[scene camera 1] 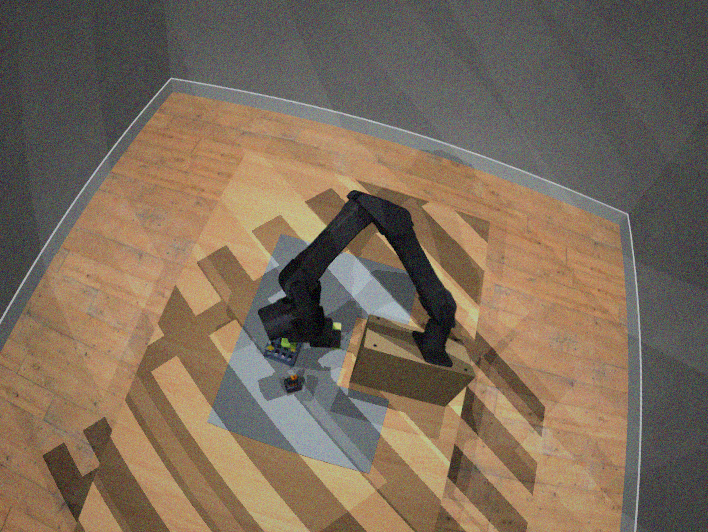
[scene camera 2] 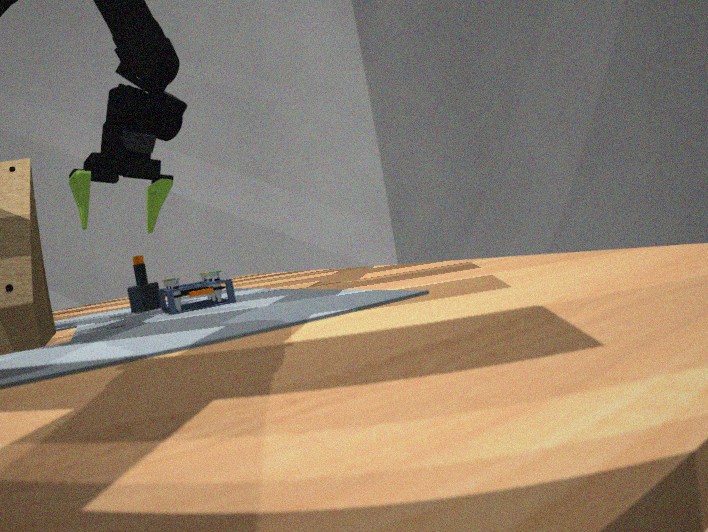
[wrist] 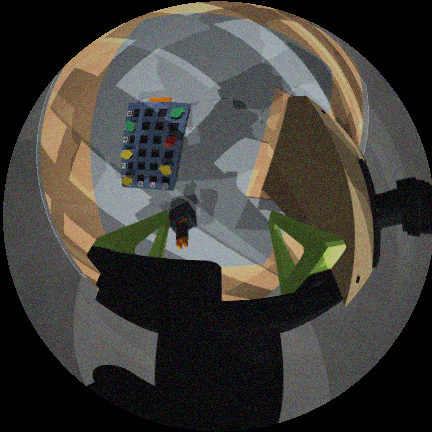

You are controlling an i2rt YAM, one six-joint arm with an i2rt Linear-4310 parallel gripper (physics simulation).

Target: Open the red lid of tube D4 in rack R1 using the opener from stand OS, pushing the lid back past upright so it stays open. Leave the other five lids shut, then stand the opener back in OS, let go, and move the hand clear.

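Places are measured from the arm's base along level axes (x down, y right, z back), in millimetres.
Where they show: gripper, between the fingertips: [scene camera 1: 314,347] [scene camera 2: 118,231] [wrist: 218,215]; arm's base, origin of its link: [scene camera 1: 430,349] [wrist: 373,212].
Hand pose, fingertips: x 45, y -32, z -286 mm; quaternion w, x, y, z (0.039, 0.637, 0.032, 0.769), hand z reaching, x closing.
Note:
Each offset is from my fingertips to the top centre of the thing. "pt": to the spot under its first point. Level surfaces: height alone.
The blue rack R1 @(dy +54, dx +79, dz -81 mm) [scene camera 1: 280,358] [scene camera 2: 230,290] [wrist: 179,158] stands on the mat. The red lid @(dy +55, dx +79, dz -51 mm) [wrist: 171,141] lies flat and looks shut in the wrist view. Two green lids [wrist: 177,112] [wrist: 130,126] and three yellow lids [wrist: 126,154] [wrist: 165,170] [wrist: 127,181] look shut too. The opener @(dy -77, dx +36, dz -38 mm) [scene camera 1: 293,377] [scene camera 2: 140,272] [wrist: 182,239], dark with an orange top, stands upright in the black stand OS @(dy -77, dx +81, dz -38 mm) [scene camera 1: 293,386] [scene camera 2: 143,298] [wrist: 183,213] beside the rack. My gripper [scene camera 2: 117,230] [wrist: 218,215] is open and empty, its green fingers well above the opener and rack. The arm partly covers the rack in scene camera 1.
A large wooden block [scene camera 1: 400,371] [scene camera 2: 14,245] [wrist: 310,165] bears the arm's base and stands beside the grey-blue mat @(dx +121 mm) [scene camera 1: 246,411] [scene camera 2: 343,303]. An orange strip @(pt dy +121, dx +99, dz -70 mm) [scene camera 2: 200,291] [wrist: 160,100] is on one end of the rack. Strong shadows cross the mat and the wooden floor.

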